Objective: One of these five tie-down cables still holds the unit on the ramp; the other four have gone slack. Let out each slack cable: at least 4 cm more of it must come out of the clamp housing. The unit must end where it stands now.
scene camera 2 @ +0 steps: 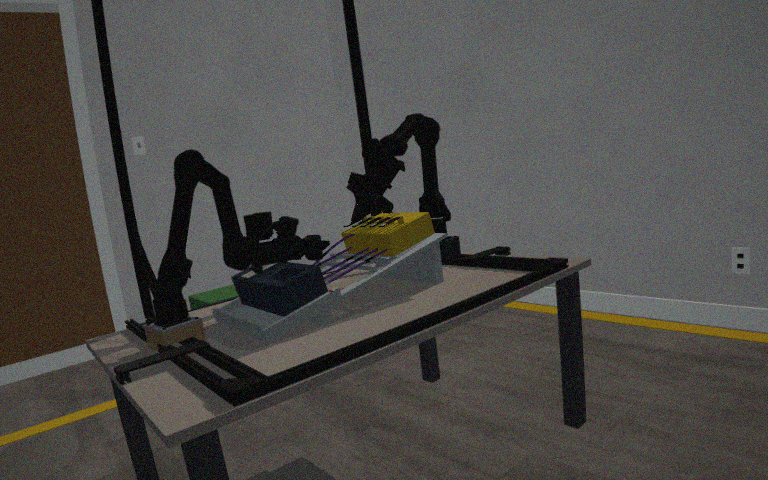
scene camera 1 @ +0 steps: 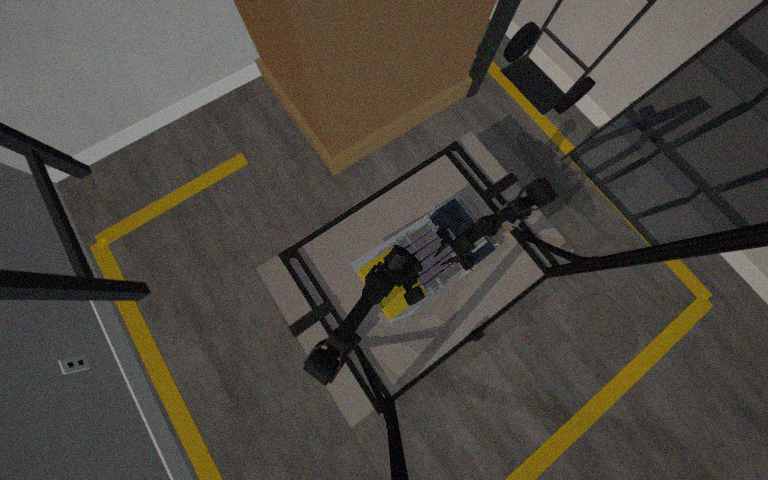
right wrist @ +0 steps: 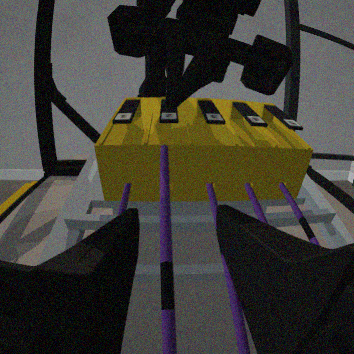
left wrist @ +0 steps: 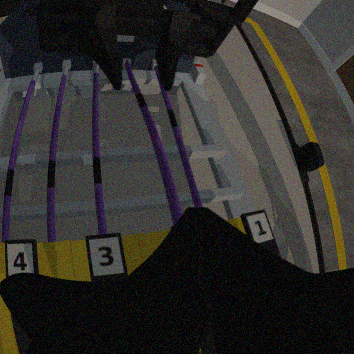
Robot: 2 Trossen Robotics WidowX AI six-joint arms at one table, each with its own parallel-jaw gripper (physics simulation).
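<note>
A yellow clamp housing [scene camera 2: 396, 235] [right wrist: 204, 168] [scene camera 1: 394, 305] [left wrist: 70, 253] sits at the top of a grey ramp [scene camera 2: 401, 278]. A dark blue unit [scene camera 2: 279, 286] [scene camera 1: 451, 214] stands at the ramp's low end. Five purple cables [scene camera 2: 349, 262] [scene camera 1: 430, 257] run between them. My right gripper [right wrist: 177, 215] [left wrist: 144, 86] [scene camera 2: 322, 245] is open, with its fingers on either side of the second cable [right wrist: 165, 218] [left wrist: 158, 151] and not touching it. My left gripper [left wrist: 195, 216] [scene camera 2: 368, 211] is shut and empty. Its tip sits at the second black lever tab [right wrist: 168, 114] on the housing top.
Number tags 1 [left wrist: 260, 228], 3 [left wrist: 105, 256] and 4 [left wrist: 19, 260] mark the housing's edge. A black frame [scene camera 2: 477, 286] borders the table [scene camera 2: 411, 343]. A green block [scene camera 2: 211, 295] lies behind the unit. A large brown box [scene camera 1: 358, 71] and a cart [scene camera 1: 539, 81] stand on the floor.
</note>
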